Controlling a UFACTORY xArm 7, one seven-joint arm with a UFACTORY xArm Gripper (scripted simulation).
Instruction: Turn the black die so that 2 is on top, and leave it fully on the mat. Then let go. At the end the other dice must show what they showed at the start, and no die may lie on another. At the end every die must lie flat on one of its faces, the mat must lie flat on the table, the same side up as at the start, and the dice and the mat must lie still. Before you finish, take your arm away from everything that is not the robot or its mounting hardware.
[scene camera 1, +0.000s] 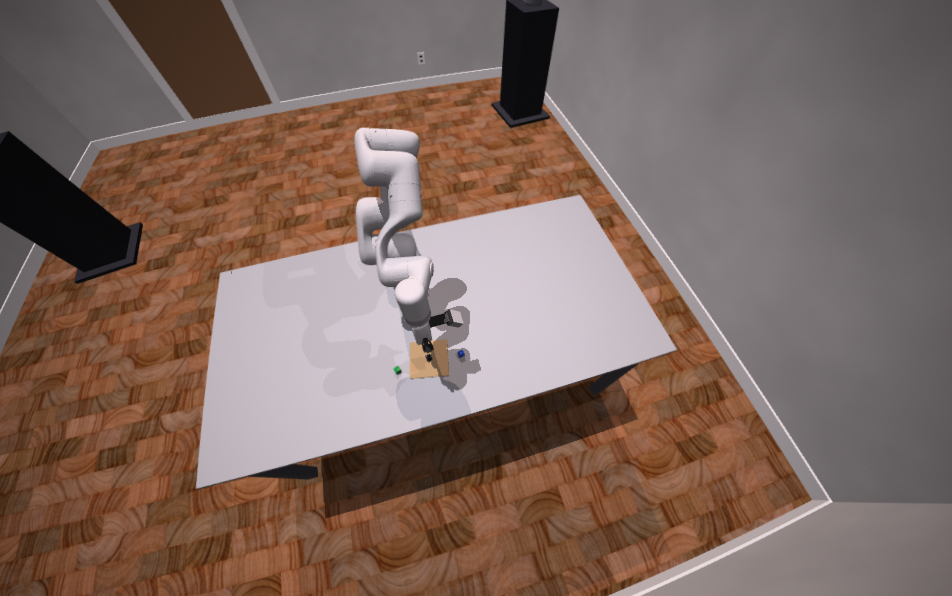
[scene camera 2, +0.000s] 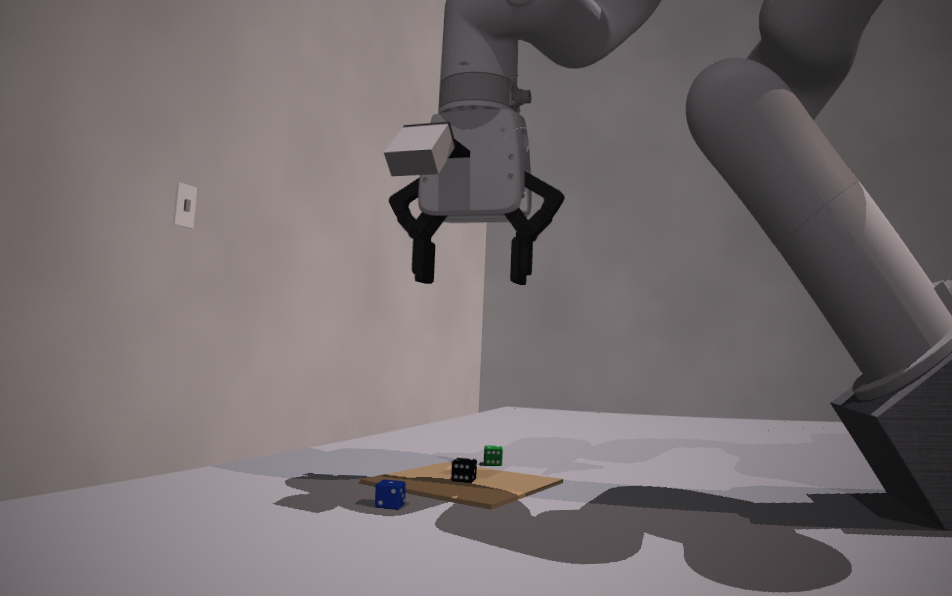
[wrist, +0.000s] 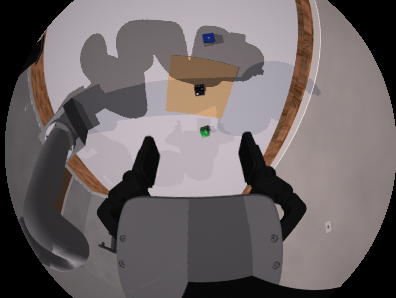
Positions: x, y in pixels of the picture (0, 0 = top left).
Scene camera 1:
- gripper: 425, 337
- tan mat: 419, 367
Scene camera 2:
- gripper: 470, 283
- tan mat: 492, 488
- blue die: 389, 494
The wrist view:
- gripper: 197, 143
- tan mat: 185, 72
